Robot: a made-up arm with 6 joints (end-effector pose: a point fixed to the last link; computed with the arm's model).
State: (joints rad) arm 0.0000 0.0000 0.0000 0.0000 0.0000 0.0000
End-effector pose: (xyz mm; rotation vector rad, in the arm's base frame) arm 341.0 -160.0 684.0 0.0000 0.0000 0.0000
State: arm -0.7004 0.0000 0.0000 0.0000 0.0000 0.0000
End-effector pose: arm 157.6 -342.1 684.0 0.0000 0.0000 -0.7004
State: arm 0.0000 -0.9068 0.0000 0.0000 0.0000 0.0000
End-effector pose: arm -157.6 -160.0 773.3 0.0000 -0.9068 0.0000
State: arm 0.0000 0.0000 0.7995 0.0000 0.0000 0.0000
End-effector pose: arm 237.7 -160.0 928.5 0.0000 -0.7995 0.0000
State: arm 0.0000 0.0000 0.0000 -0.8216 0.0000 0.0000
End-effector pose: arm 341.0 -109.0 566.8 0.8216 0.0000 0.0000
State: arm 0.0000 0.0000 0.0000 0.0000 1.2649 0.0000
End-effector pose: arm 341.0 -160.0 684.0 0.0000 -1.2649 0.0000
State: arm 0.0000 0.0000 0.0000 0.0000 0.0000 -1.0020
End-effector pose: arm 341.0 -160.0 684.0 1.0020 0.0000 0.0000
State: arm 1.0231 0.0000 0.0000 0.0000 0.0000 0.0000
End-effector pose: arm 314.2 207.8 684.0 0.0000 0.0000 1.0231
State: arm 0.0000 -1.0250 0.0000 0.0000 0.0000 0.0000
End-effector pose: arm -222.1 -160.0 750.9 0.0000 -1.0250 0.0000
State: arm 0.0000 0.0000 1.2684 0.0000 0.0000 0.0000
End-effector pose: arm 101.6 -160.0 1009.5 0.0000 -1.2684 0.0000
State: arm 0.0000 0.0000 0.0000 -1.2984 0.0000 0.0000
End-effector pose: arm 341.0 -43.0 529.9 1.2984 0.0000 0.0000
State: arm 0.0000 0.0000 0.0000 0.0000 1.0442 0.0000
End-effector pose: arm 341.0 -160.0 684.0 0.0000 -1.0442 0.0000
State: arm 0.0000 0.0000 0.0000 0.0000 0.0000 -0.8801
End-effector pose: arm 341.0 -160.0 684.0 0.8801 0.0000 0.0000
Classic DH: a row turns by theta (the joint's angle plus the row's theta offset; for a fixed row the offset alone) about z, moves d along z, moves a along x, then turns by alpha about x. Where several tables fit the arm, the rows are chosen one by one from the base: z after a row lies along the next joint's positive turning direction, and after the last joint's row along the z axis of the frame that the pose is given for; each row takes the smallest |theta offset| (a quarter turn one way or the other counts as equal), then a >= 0, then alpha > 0; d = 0 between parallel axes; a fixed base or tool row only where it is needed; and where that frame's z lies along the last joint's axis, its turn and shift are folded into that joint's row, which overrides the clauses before.
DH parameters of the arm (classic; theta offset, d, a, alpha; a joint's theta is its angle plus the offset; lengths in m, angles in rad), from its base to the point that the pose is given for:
joint 1: 0 0.217 0 -1.5708
joint 2: -1.5708 0 0.467 3.1416
joint 3: 0 0 0 -1.5708
joint 4: 0 -0.341 0 1.5708
joint 5: 0 0.16 0 -1.5708
joint 6: 1.5708 0 0 1.5708
tool (fixed): -1.5708 0 0 0

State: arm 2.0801 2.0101 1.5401 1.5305 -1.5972 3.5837
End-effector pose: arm -384.0 700.8 6.5 0.6398 0.1763 0.4425
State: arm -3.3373 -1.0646 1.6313 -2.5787 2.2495 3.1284
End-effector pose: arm 640.0 -264.8 667.5 0.6351 0.5471 2.4745
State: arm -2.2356 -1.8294 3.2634 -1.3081 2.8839 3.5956
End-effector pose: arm 256.2 394.2 -276.4 -0.9333 -1.6262 -0.3414
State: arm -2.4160 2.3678 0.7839 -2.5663 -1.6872 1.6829
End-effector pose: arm -86.6 -256.3 -456.9 0.9116 -1.3570 -1.3911
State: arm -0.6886 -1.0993 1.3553 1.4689 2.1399 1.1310
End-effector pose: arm -613.1 483.5 522.3 0.8755 0.6065 0.2167
